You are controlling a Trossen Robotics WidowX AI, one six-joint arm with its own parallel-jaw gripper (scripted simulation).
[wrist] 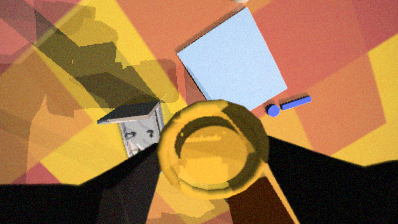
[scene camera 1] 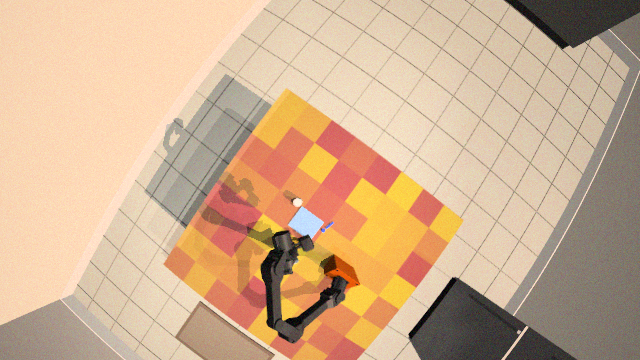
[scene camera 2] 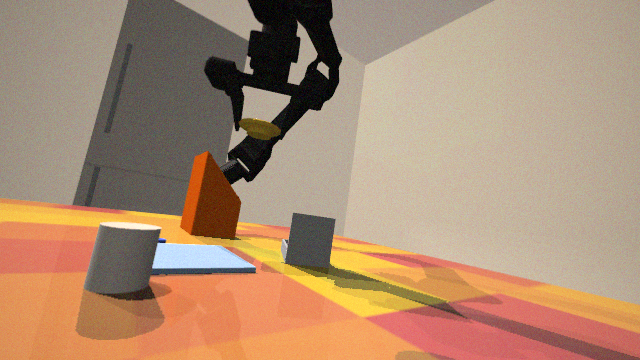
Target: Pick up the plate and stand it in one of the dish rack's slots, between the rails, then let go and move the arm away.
Labels:
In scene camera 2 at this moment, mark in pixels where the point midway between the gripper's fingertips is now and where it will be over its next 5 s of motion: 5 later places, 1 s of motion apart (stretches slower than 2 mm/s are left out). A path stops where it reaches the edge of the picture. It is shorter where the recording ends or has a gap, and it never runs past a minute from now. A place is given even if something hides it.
The gripper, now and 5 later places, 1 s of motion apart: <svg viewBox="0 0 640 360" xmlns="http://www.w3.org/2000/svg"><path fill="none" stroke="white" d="M259 135L306 159L303 177L269 194L267 205L295 217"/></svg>

